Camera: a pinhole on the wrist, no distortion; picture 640 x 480 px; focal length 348.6 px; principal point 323.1 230.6 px. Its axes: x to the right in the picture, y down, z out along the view. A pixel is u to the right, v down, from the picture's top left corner.
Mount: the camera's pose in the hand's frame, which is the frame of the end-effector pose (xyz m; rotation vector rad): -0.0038 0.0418 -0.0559 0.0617 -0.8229 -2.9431
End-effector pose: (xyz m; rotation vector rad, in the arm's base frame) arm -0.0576 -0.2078 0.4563 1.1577 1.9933 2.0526
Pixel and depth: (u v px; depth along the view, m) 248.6 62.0 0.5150
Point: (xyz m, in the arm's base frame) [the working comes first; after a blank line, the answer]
In the camera's frame: -0.1101 -0.2491 0.5150

0.2761 -0.0509 0.9186
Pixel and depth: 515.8 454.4 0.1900
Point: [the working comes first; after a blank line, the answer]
In the camera's frame: 0.1050 0.1220 0.1900

0.1238 -0.1293 0.4085
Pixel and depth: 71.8 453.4 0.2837
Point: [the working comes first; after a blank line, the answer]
In the camera's frame: -0.2045 0.1813 0.2837

-0.0224 0.1230 0.5604
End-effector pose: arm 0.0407 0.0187 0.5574 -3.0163 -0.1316 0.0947
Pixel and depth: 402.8 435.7 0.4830
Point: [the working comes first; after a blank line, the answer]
In the camera's frame: 0.1104 0.2842 0.4830

-0.1128 0.0285 0.0617
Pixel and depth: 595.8 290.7 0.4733
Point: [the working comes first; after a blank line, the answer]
In the camera's frame: 0.3702 0.0816 0.4733

-0.3638 -0.1519 0.1761
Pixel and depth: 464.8 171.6 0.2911
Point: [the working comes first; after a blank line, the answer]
In the camera's frame: 0.1183 -0.0493 0.2911

-0.0942 -0.1953 0.3743
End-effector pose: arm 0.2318 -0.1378 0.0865 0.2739 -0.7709 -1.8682
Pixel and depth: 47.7 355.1 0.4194
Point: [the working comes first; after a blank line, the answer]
In the camera's frame: -0.3313 0.1498 0.4194

0.0206 -0.3065 0.5316
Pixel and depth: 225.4 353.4 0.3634
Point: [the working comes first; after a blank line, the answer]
In the camera's frame: -0.1018 0.1280 0.3634

0.1259 -0.1210 0.4279
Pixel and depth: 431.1 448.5 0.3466
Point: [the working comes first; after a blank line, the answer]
In the camera's frame: 0.1074 0.2166 0.3466

0.1198 0.0942 0.3533
